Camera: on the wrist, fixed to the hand. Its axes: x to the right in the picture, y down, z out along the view.
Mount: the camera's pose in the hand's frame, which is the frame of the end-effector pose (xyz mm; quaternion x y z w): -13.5 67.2 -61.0 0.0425 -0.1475 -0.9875 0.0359
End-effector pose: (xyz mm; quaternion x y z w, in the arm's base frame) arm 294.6 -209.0 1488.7 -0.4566 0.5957 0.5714 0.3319
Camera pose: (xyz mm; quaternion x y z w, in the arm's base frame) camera 245.2 -271.5 1534.2 -0.5063 -0.4542 -0.2652 0.6834
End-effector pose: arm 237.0 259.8 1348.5 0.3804 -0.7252 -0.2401 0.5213
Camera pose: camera 276.3 313.6 1411.6 -0.7165 -0.2625 0.5487 0.3415
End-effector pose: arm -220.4 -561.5 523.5 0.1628 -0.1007 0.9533 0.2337
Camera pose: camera -257.3 -609.2 454.4 0.2558 0.1632 -0.2163 0.9280
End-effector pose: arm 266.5 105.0 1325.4 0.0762 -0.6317 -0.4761 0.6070
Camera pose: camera 353.5 119.0 1351.1 -0.5821 0.0572 0.6009 0.5448
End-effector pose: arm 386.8 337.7 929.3 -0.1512 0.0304 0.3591 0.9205
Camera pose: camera 335.0 357.4 856.2 0.0566 -0.2687 -0.8751 0.3986
